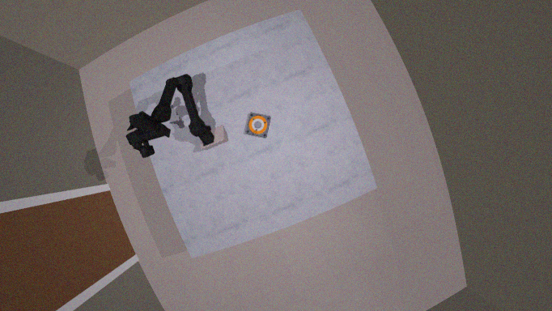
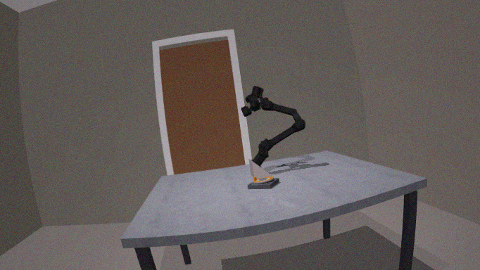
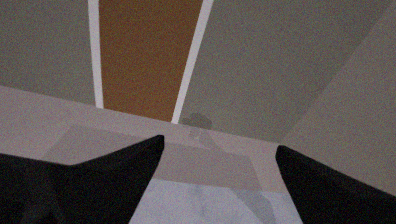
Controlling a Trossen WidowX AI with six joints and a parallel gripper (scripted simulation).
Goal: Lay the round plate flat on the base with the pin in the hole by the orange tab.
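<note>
The base lies 560 mm ahead of my gripper tip, 360 mm below it and 80 mm to the right of it.
</note>
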